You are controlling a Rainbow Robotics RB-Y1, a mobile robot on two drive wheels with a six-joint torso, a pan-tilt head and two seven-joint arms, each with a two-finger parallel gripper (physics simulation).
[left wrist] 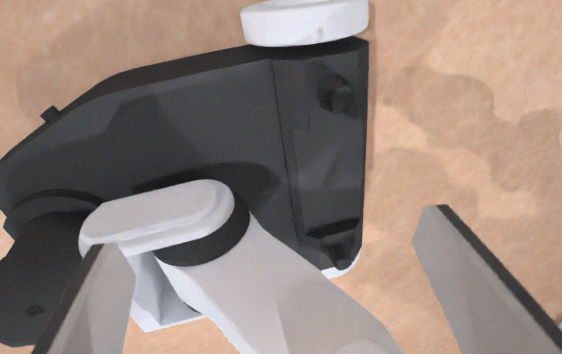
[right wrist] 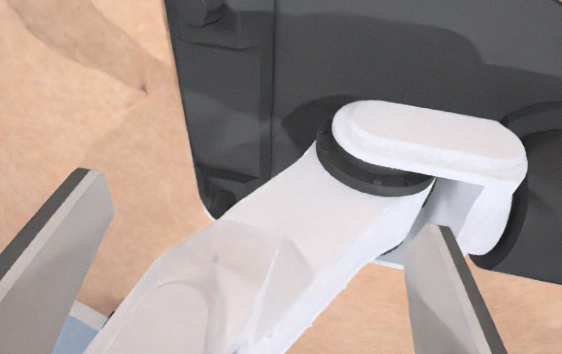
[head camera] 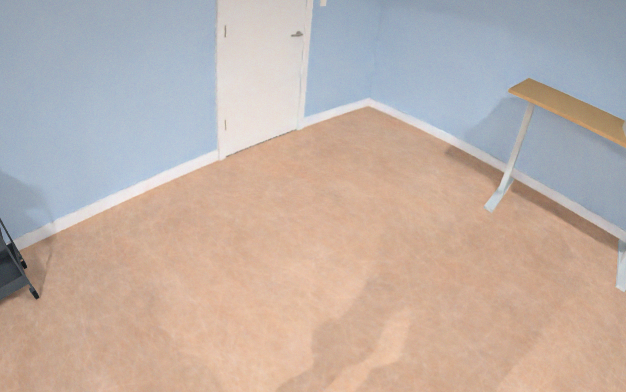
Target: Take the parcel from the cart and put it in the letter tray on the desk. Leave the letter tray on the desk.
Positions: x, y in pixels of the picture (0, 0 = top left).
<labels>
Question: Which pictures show my right gripper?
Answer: The right wrist view only.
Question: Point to a white door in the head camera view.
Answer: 261, 61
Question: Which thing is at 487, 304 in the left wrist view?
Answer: My left gripper.
</labels>
